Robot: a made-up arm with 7 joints.
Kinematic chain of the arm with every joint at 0, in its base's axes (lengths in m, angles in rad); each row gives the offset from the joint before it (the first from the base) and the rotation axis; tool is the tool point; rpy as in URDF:
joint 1: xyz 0 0 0.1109 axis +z
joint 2: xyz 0 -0.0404 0.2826 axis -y
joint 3: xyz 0 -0.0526 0.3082 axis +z
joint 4: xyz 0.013 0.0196 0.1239 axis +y
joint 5: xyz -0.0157 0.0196 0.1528 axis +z
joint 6: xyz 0 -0.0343 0.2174 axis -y
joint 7: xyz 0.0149 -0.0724 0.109 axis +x
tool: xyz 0 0 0 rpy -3.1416 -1.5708 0
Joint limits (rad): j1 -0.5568..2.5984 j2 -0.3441..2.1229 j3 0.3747..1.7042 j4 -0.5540..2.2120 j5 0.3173..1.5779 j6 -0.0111..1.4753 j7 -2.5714..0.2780
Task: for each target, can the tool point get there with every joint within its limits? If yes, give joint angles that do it. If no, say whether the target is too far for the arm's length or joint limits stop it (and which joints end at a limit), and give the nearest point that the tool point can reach.
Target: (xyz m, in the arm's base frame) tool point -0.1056 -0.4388 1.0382
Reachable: yes | joints 1.3689 1.0727 0.5035 0.7609 1.2987 1.0641 -2.1317
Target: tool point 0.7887 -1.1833 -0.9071
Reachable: no: too far | nearest point 0.4015 -0.6023 -0.1778 | short by 1.010 m
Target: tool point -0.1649 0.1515 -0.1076
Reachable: no: joint limits stop it (at a limit: joint 2, joint 3, joint 5, joint 6) | nearest point -0.3200 0.2940 0.1247 | short by 0.314 m
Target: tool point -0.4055 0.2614 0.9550
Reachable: yes | joints 2.3289 -0.1115 0.6489 1.2090 0.4529 0.5970 -0.0172
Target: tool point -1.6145 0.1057 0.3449
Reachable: no: too far | nearest point -0.9273 0.0607 0.3656 | short by 0.689 m
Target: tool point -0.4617 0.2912 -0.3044
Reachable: no: joint limits stop it (at a limit: joint 1, joint 2, joint 3, joint 4, joint 5, joint 6) | nearest point -0.6181 0.2669 -0.2175 | short by 0.181 m
